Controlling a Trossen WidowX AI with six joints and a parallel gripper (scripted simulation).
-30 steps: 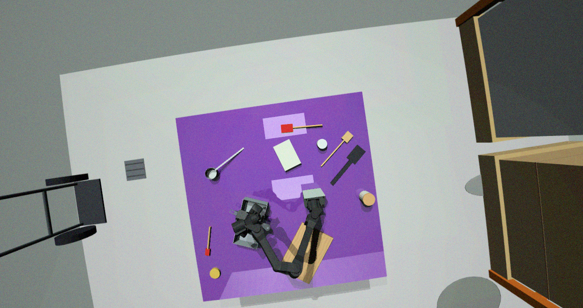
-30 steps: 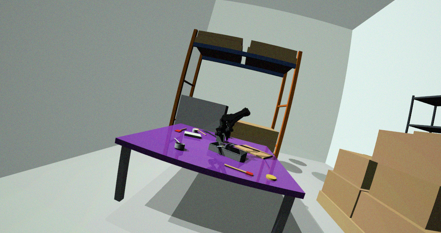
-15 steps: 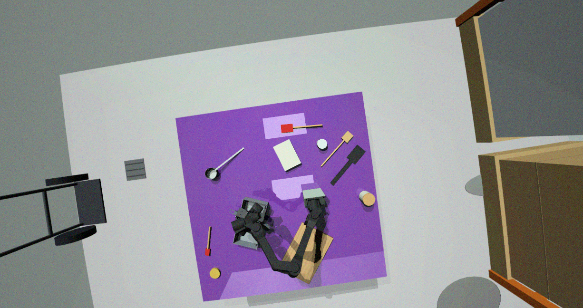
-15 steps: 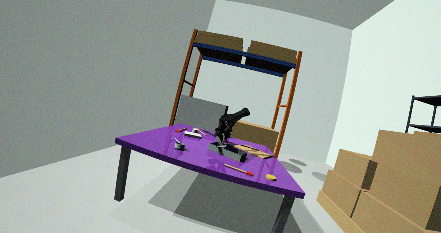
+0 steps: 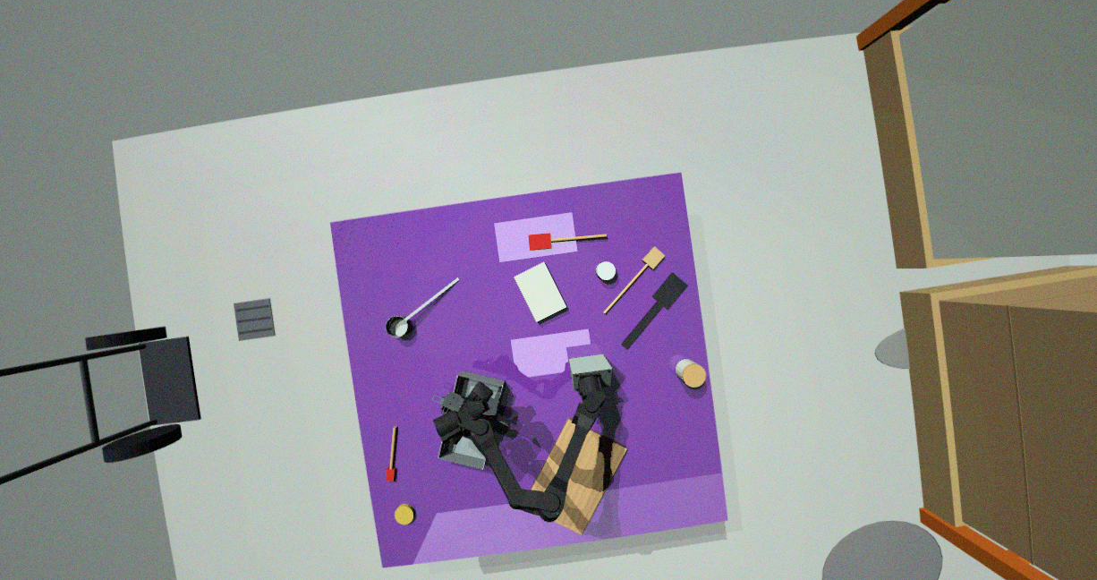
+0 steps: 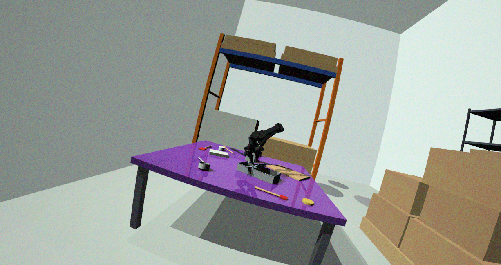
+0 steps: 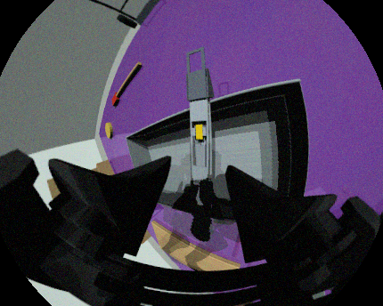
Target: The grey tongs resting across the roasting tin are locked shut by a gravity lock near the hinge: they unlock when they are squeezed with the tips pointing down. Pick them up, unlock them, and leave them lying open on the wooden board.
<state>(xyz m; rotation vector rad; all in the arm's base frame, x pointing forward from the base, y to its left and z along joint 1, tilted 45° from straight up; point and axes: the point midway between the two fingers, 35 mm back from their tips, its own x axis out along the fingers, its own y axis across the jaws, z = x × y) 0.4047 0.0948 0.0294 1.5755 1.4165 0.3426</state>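
Right now my gripper tip is 3 cm short of the yellow lock piece and 3 cm above it. From my gripper tip the other things lie so: white block: 28 cm behind, 38 cm to the right, 8 cm below; then wooden board: 36 cm behind, 30 cm to the left, 8 cm below; then dark roasting tin: 5 cm to the left, 6 cm below.
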